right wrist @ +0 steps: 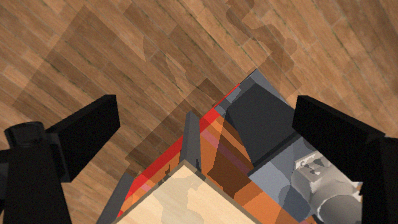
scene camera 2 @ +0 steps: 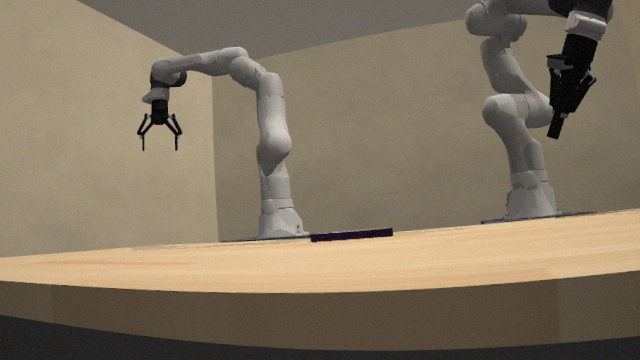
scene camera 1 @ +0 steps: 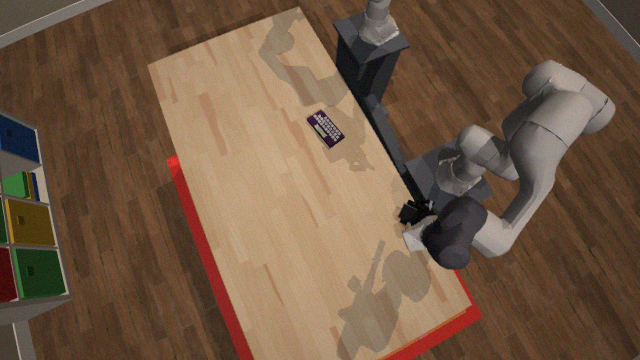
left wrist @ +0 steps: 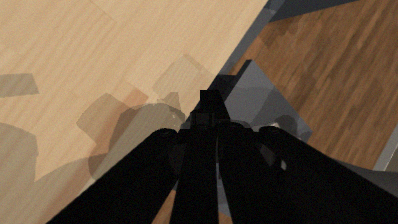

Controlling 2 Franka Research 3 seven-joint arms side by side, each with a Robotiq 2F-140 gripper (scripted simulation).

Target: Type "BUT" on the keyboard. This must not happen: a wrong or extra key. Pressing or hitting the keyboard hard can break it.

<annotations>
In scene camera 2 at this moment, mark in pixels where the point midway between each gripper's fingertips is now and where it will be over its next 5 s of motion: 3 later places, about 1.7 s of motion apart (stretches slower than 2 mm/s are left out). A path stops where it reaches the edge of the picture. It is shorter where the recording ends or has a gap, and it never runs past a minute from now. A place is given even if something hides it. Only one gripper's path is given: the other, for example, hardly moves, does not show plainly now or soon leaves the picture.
The left gripper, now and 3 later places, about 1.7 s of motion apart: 552, 137; 540, 149; 502, 171; 418, 208
</annotations>
